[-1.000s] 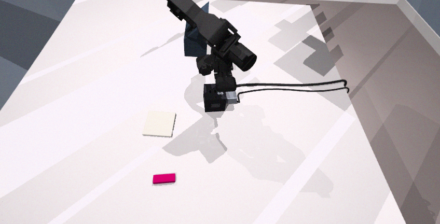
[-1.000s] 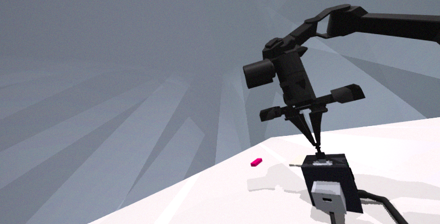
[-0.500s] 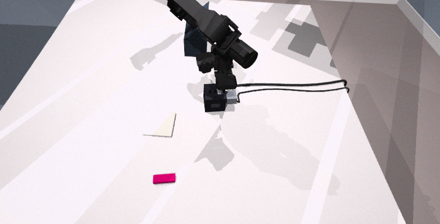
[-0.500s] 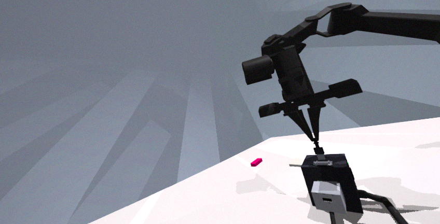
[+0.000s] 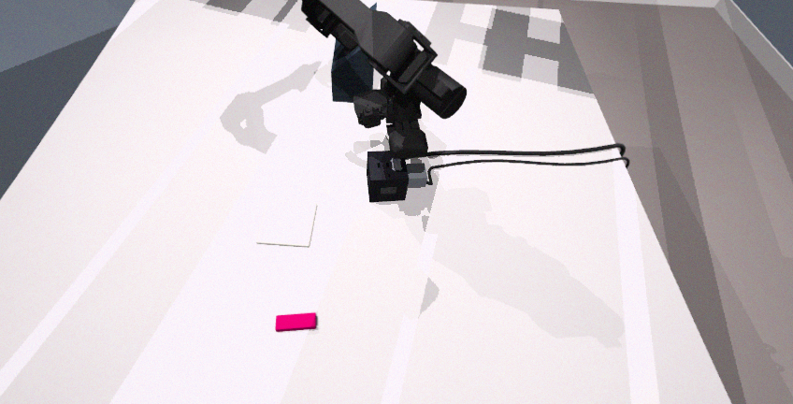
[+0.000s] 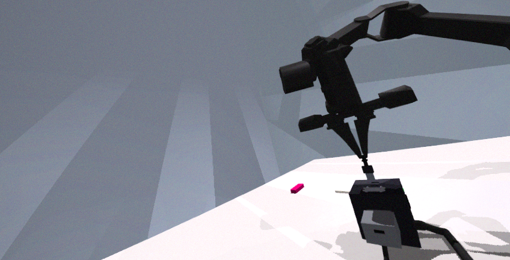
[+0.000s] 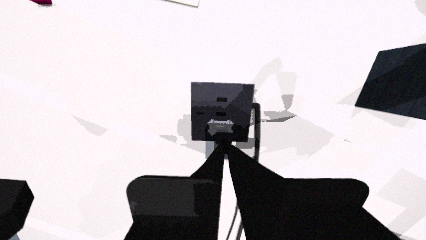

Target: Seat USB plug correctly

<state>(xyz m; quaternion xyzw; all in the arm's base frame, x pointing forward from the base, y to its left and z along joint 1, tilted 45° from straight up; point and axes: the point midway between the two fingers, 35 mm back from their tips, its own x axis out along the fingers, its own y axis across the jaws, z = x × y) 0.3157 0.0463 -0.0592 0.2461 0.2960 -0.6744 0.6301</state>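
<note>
Now: gripper tip 2 cm above the usb plug. Round my gripper tip: socket (6 cm below); pink block (29 cm ahead, 19 cm to the right, 12 cm below); flat pad (22 cm to the right, 13 cm below, 9 cm ahead).
</note>
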